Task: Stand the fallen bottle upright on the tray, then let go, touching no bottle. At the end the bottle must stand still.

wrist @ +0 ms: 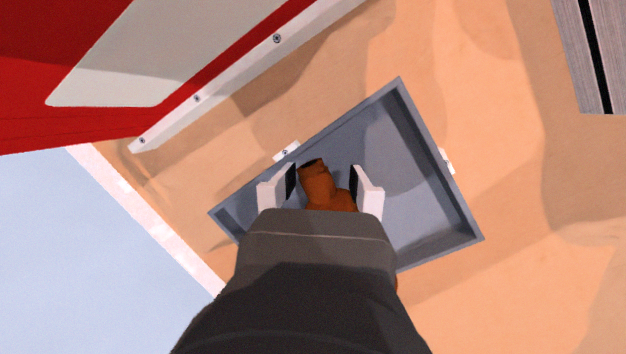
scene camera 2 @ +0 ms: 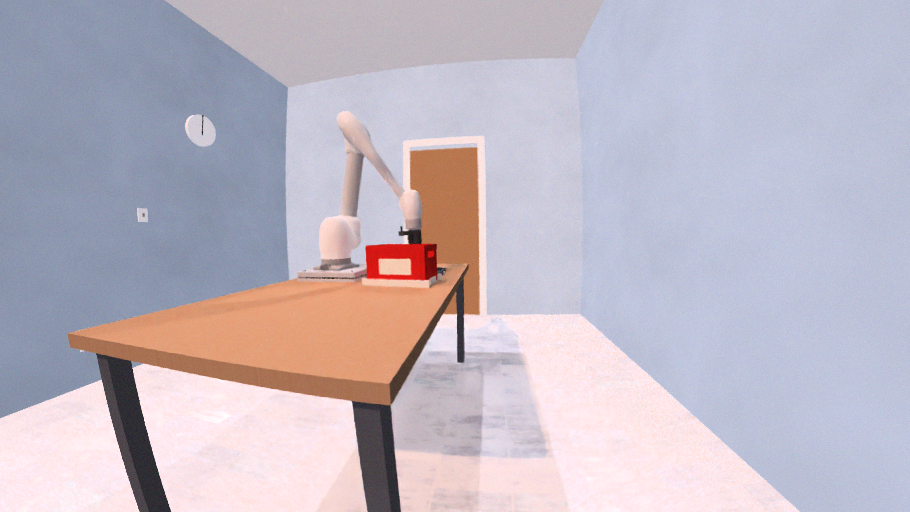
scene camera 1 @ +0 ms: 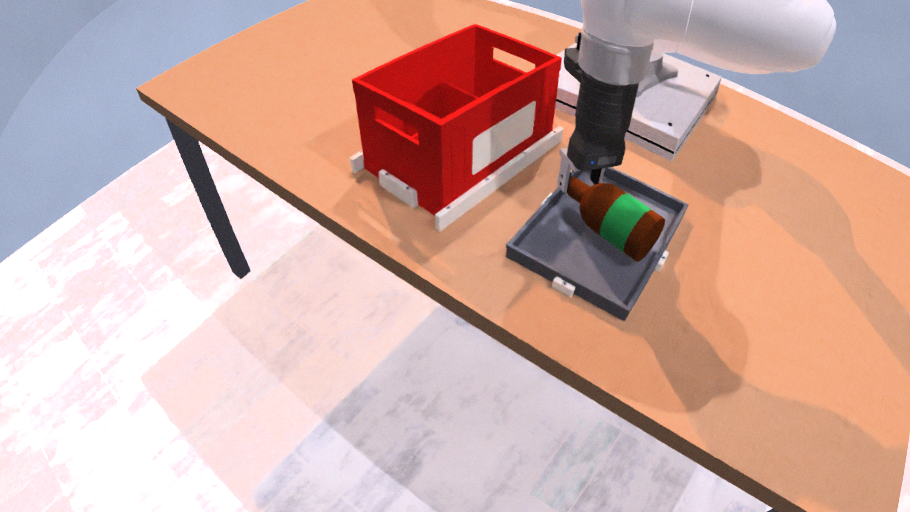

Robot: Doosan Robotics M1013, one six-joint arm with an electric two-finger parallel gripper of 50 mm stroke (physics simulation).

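Frame: origin at the arm's base, x back, y left, z down, level; millimetres.
Seen in the pictures: gripper, fingertip midpoint: [wrist: 322,175] [scene camera 1: 579,185]; arm's base, link origin: [scene camera 2: 336,268].
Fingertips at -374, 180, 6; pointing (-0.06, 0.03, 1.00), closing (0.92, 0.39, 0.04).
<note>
Pixels of each thing's top centre, then the offset from my fingertips to it, as dx, dy, dz. "spot": a spot on its surface instead.
- brown bottle, top centre: [wrist: 340,256] [scene camera 1: 613,192] -6, +64, -35
- grey tray, surface spot: [scene camera 1: 565,278] spot: -135, +96, +22
- red crate, top centre: [scene camera 1: 460,65] [scene camera 2: 402,244] -52, -213, -131
The brown bottle [scene camera 1: 626,220] [wrist: 318,186] with a green label lies on its side on the grey tray [scene camera 1: 565,278] [wrist: 439,125]. In scene camera 1 its neck points to the upper left, its base to the lower right. My gripper [scene camera 1: 582,181] [wrist: 322,175] is open and empty, pointing down at the neck end. In the wrist view the neck shows between the two spread fingers, nearer the left one; whether a finger touches it I cannot tell. The gripper body hides the rest of the bottle there. In scene camera 2 the red crate hides the bottle and the fingertips.
A red crate [scene camera 1: 403,156] [scene camera 2: 425,262] [wrist: 30,107] stands close beside the tray, held by white rails [scene camera 1: 496,182] [wrist: 210,90]. Small white blocks [scene camera 1: 563,285] [wrist: 286,151] sit at the tray's edges. The arm's base plate [scene camera 1: 674,108] [scene camera 2: 327,273] is behind the tray.
</note>
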